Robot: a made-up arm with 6 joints.
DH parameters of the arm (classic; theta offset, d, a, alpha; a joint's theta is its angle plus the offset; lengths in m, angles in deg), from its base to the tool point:
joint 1: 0 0.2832 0 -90
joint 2: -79.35 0 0.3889 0
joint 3: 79.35 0 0.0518 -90
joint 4: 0 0.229 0 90
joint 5: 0 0 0.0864 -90
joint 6: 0 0.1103 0 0
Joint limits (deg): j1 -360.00..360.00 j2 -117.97..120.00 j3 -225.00..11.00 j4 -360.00..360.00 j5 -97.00..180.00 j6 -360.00..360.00
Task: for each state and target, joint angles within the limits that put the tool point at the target. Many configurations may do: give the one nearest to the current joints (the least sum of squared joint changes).
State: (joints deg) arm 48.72 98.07 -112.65 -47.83 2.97 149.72
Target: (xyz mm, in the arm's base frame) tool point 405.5 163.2 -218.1
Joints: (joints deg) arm 16.02 100.68 -97.29 -47.02 12.07 149.72
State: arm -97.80 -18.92 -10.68 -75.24 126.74 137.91
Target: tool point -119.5 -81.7 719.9
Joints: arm -81.62 -35.21 -49.78 -111.22 133.00 137.91
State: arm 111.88 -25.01 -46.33 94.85 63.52 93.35
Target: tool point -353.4 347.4 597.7
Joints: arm 128.70 9.54 -81.30 101.81 63.37 93.35
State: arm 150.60 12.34 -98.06 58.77 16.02 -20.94
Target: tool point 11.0 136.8 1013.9
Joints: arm 113.00 -8.86 -138.32 56.78 5.22 -20.94
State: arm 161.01 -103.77 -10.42 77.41 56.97 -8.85
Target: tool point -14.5 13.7 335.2
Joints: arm 162.32 -60.55 11.00 78.19 34.46 -8.85
